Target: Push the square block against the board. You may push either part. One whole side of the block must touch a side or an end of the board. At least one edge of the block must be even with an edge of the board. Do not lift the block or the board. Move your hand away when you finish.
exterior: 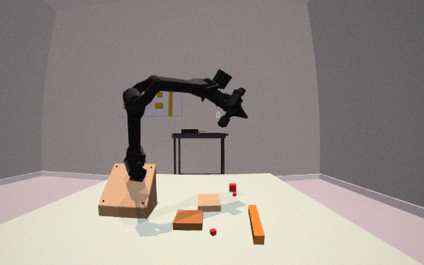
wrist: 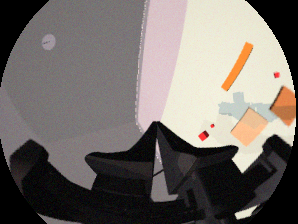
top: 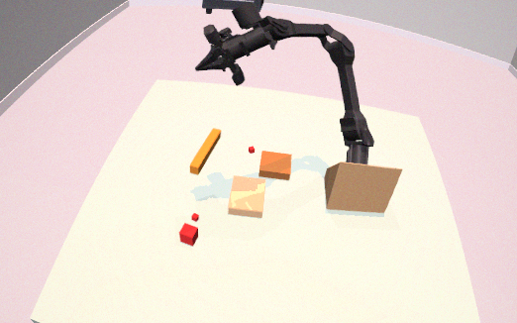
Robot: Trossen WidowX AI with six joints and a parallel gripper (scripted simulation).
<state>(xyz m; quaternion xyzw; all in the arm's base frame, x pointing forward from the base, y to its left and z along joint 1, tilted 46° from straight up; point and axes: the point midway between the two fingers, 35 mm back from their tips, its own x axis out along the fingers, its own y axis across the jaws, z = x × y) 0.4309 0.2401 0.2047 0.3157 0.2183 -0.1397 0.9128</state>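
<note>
My gripper tip is 170 mm past the cream board, 30 mm to the right of it and 390 mm above it. Round my gripper tip: square block (240 mm behind, 140 mm to the right, 390 mm below).
</note>
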